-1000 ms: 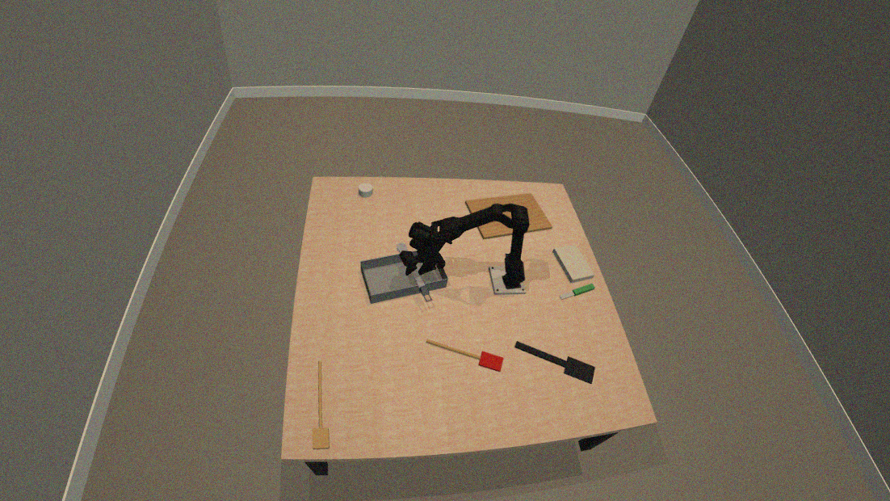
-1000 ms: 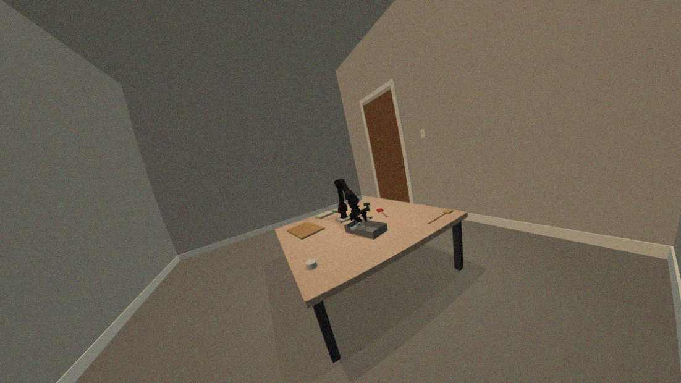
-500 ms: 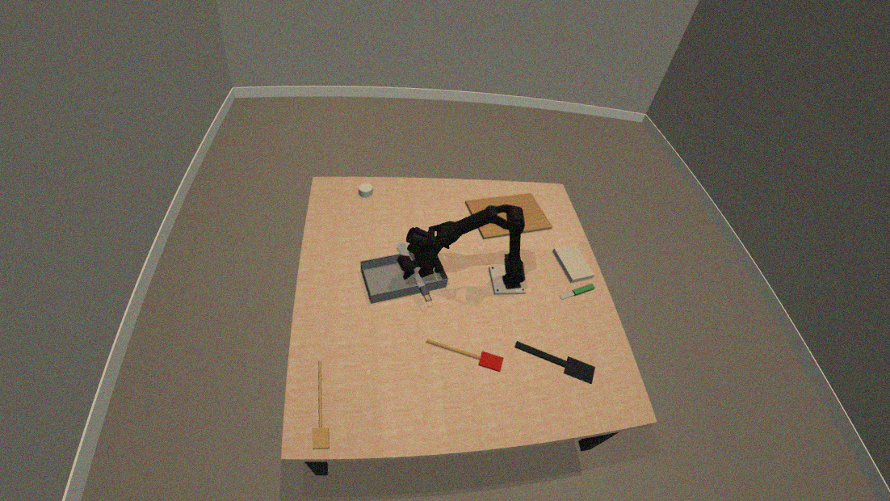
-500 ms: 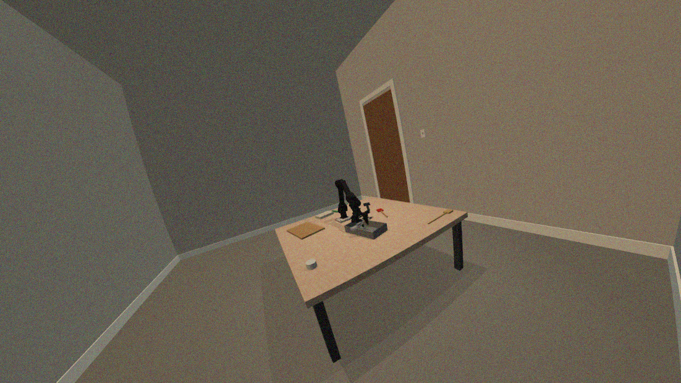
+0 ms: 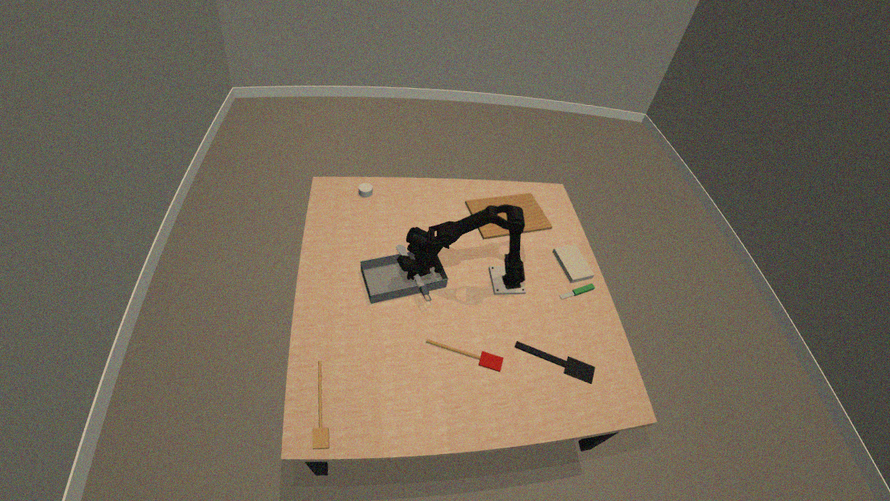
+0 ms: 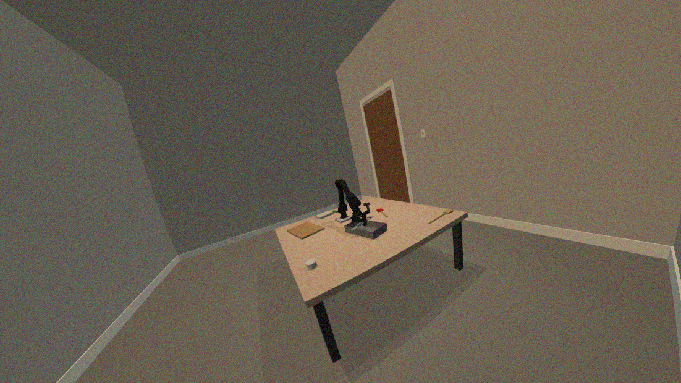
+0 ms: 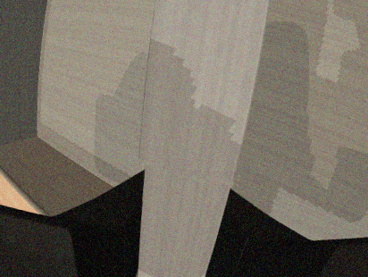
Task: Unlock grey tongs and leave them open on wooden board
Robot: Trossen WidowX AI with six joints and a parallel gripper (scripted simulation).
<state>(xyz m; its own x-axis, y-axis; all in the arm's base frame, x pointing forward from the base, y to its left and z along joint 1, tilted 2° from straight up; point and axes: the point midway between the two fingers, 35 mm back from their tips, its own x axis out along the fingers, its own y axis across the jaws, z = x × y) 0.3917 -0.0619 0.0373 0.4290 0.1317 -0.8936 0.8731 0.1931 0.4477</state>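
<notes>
Right now my gripper tip is 2 cm short of the grey roasting tin and 3 cm to the left of it. Round my gripper tip: white cup (12 cm ahead, 54 cm to the right, 1 cm below); then wooden board (53 cm behind, 33 cm to the right, 2 cm below); then red spatula (16 cm behind, 34 cm to the left, 2 cm below).
</notes>
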